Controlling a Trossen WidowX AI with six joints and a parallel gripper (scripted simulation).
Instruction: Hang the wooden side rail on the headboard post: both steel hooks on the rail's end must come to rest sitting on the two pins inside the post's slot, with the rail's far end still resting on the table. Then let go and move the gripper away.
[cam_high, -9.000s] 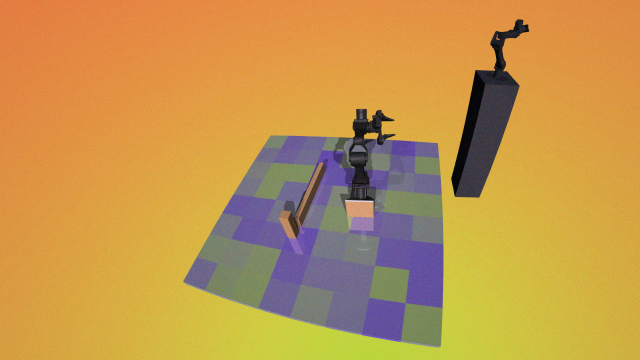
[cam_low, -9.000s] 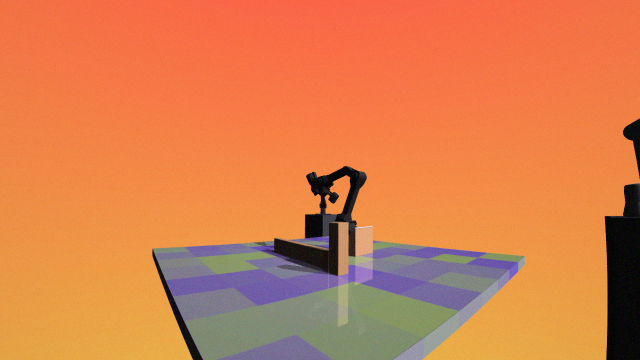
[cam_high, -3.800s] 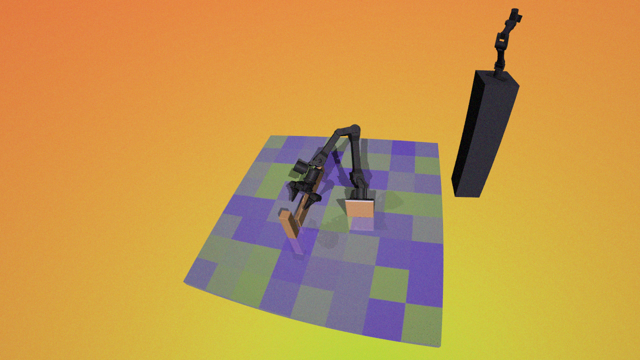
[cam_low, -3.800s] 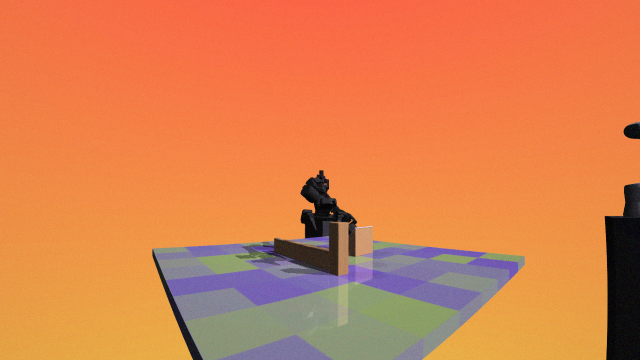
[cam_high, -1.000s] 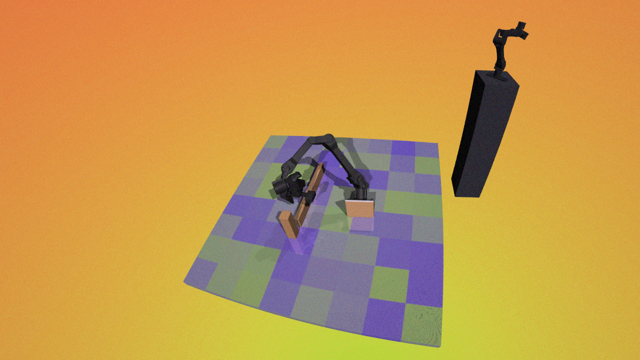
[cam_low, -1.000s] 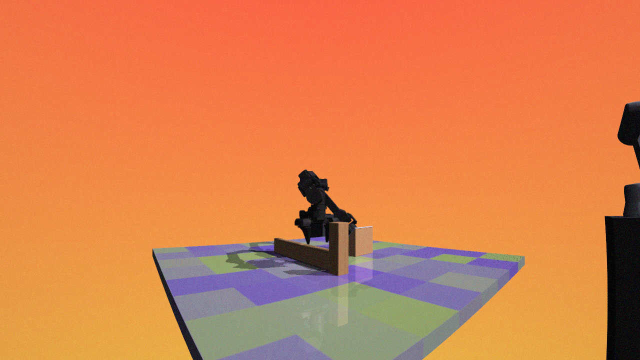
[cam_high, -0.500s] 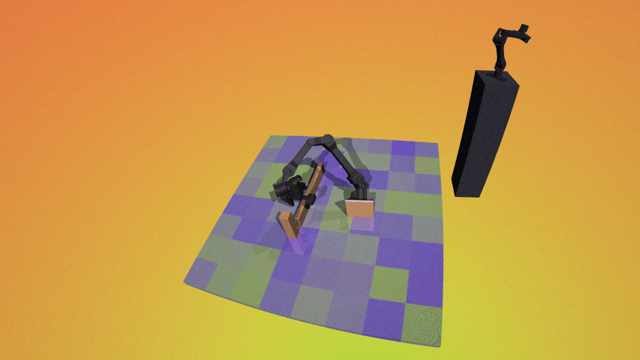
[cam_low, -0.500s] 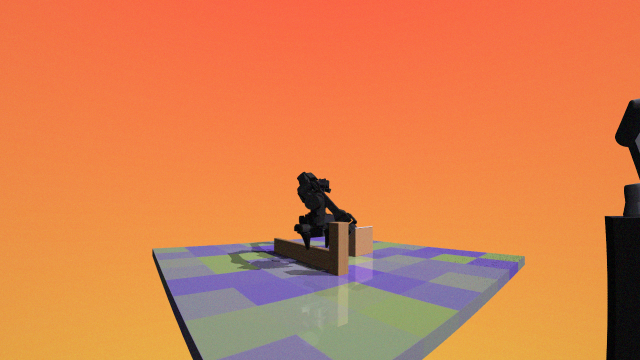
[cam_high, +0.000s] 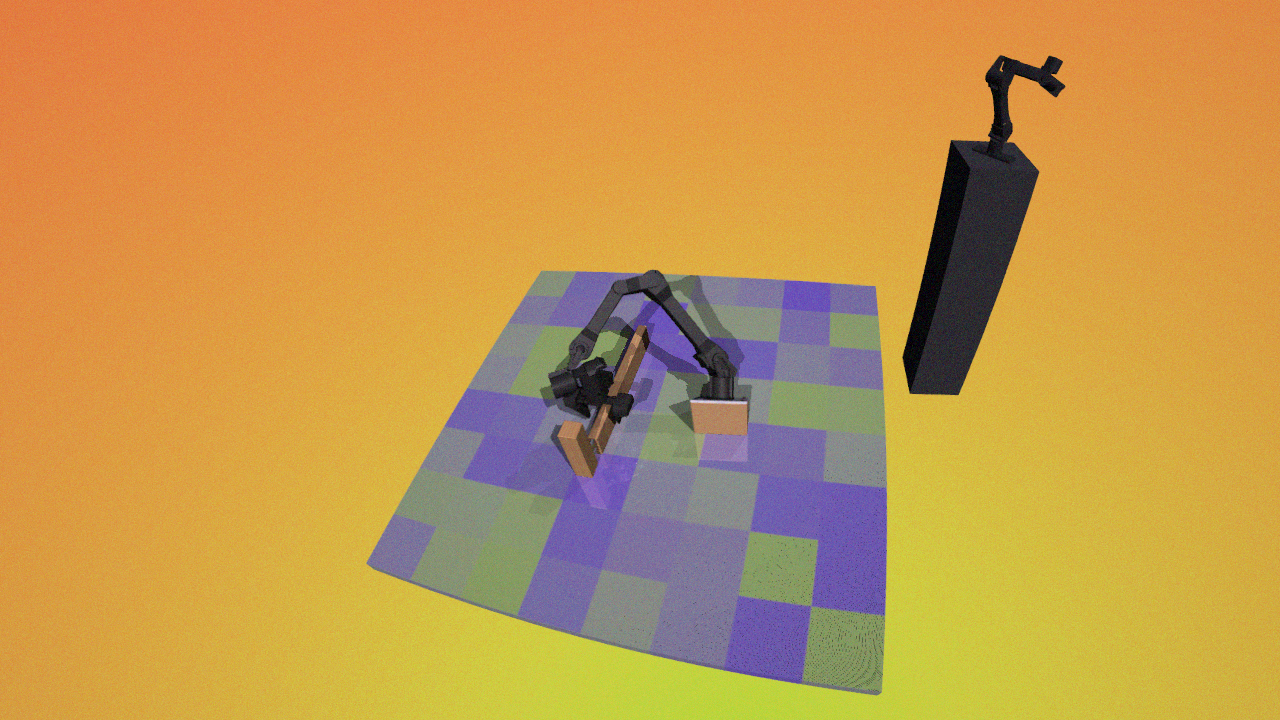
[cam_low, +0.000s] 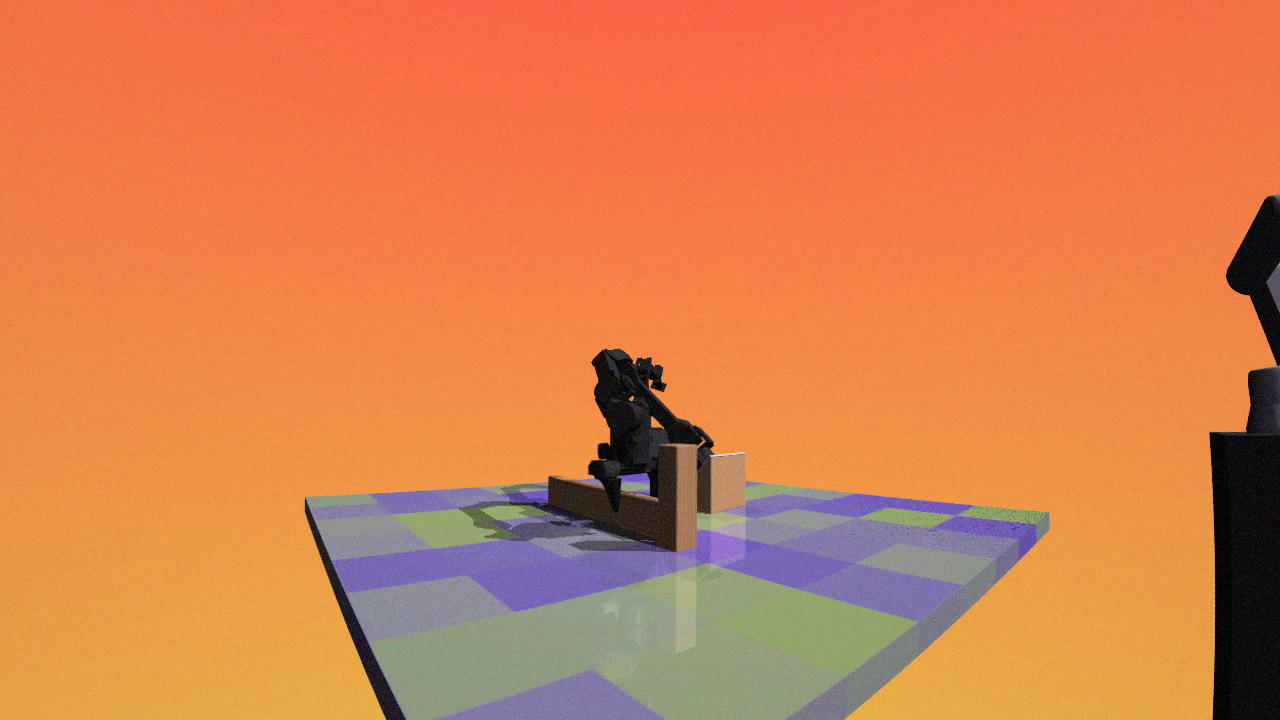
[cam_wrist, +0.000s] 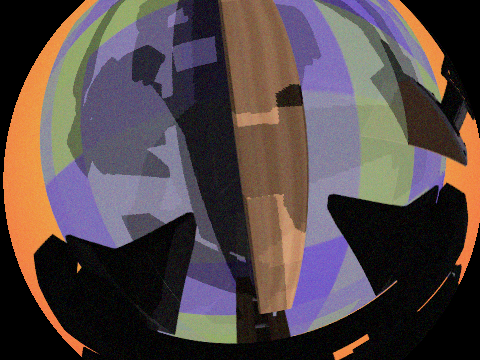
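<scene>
My gripper tip is 30 mm short of the wooden headboard post, 140 mm to the right of it and 50 mm below it.
</scene>
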